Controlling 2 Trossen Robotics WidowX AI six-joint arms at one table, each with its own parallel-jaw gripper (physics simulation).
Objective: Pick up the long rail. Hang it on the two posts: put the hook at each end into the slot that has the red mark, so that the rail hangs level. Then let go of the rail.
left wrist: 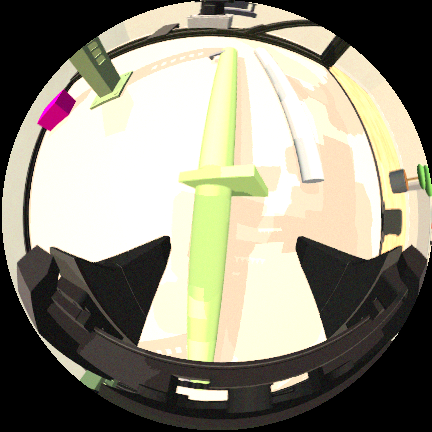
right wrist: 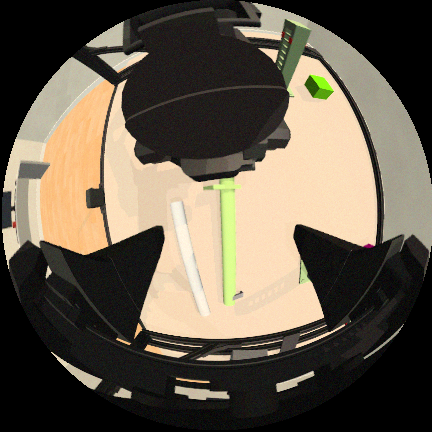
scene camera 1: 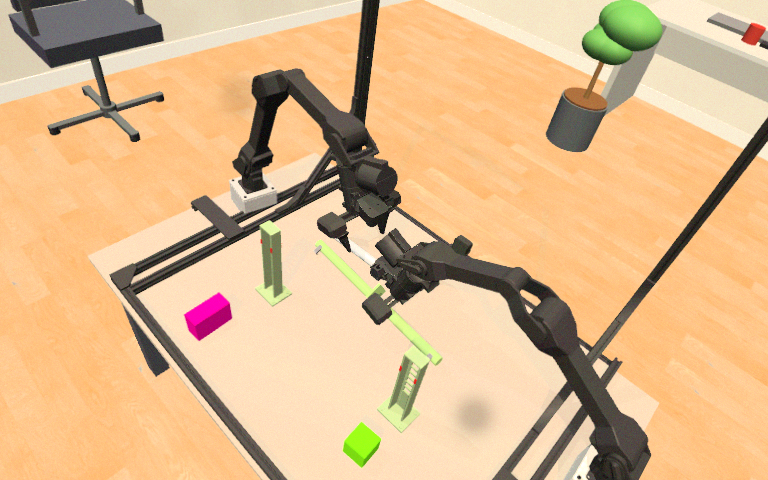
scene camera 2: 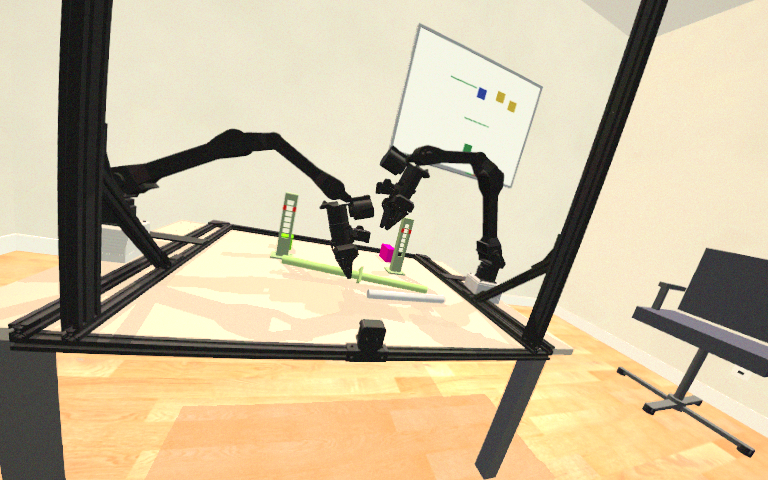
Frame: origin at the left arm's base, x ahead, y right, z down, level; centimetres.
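Seen in the pictures: left gripper, between the fingertips: (left wrist: 235, 243) (scene camera 1: 388, 302) (scene camera 2: 347, 274); right gripper, between the fingertips: (right wrist: 231, 231) (scene camera 1: 366, 242) (scene camera 2: 383, 228); left arm's base, origin of its link: (scene camera 1: 607, 476) (scene camera 2: 113, 222); right arm's base, origin of its link: (scene camera 1: 252, 184) (scene camera 2: 485, 279).
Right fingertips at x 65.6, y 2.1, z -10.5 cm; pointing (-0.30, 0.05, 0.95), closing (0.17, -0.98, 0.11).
Note:
Pixels of each thing's top centre, then the offset from my right fingertips to it.
- long light-green rail, centre of its top: (left wrist: 223, 169) (right wrist: 223, 184) (scene camera 1: 375, 286) (scene camera 2: 361, 264) dx -4.3, dy +0.7, dz +12.2 cm
- white rod, centre of its top: (left wrist: 287, 83) (right wrist: 188, 268) (scene camera 1: 360, 249) (scene camera 2: 408, 292) dx +8.9, dy +9.7, dz +16.0 cm
- magenta block, centre of its top: (scene camera 1: 207, 308) (scene camera 2: 389, 246) dx +16.6, dy -31.6, dz +12.5 cm
- bright green cube, centre of its top: (scene camera 1: 362, 439) (right wrist: 321, 81) dx -27.3, dy -27.9, dz +13.5 cm
The long light-green rail (scene camera 1: 346, 270) (scene camera 2: 393, 281) (left wrist: 212, 225) (right wrist: 228, 240) lies on the table, with a square plate near its middle and small grey hooks at its ends. One post (scene camera 1: 276, 266) (scene camera 2: 401, 249) (left wrist: 95, 70) stands at the upper left in scene camera 1. The other post (scene camera 1: 403, 396) (scene camera 2: 286, 226) (right wrist: 295, 55) stands near the rail's lower end there. Both have red marks near the top. My left gripper (scene camera 2: 348, 275) (left wrist: 235, 243) is open and empty low over the rail, beside its plate. My right gripper (scene camera 1: 365, 240) (scene camera 2: 387, 225) (right wrist: 231, 231) is open and empty, higher up.
A white rod (scene camera 1: 361, 251) (scene camera 2: 404, 296) (left wrist: 295, 120) (right wrist: 189, 260) lies beside the rail. A magenta block (scene camera 1: 208, 316) (scene camera 2: 386, 253) (left wrist: 56, 111) lies near the upper-left post. A bright green cube (scene camera 1: 361, 444) (right wrist: 319, 86) lies near the other post. The two grippers are close together.

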